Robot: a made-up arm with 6 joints. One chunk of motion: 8 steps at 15 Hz.
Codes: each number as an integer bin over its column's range. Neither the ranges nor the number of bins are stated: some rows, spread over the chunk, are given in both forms.
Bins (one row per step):
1: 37 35 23 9 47 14
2: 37 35 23 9 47 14
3: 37 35 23 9 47 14
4: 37 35 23 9 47 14
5: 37 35 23 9 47 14
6: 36 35 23 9 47 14
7: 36 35 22 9 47 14
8: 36 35 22 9 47 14
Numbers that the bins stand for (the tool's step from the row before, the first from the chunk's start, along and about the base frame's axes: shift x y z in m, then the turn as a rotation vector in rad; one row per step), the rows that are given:
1: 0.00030 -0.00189 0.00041 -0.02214 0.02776 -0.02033
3: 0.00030 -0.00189 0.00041 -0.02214 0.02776 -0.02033
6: -0.00057 -0.00189 0.00041 -0.02214 0.02776 -0.02033
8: -0.00057 -0.00189 -0.00013 -0.02214 0.02776 -0.02033
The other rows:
2: 0.00030 -0.00189 0.00041 -0.02214 0.02776 -0.02033
4: 0.00030 -0.00189 0.00041 -0.02214 0.02776 -0.02033
5: 0.00030 -0.00189 0.00041 -0.02214 0.02776 -0.02033
7: -0.00057 -0.00189 -0.00013 -0.02214 0.02776 -0.02033

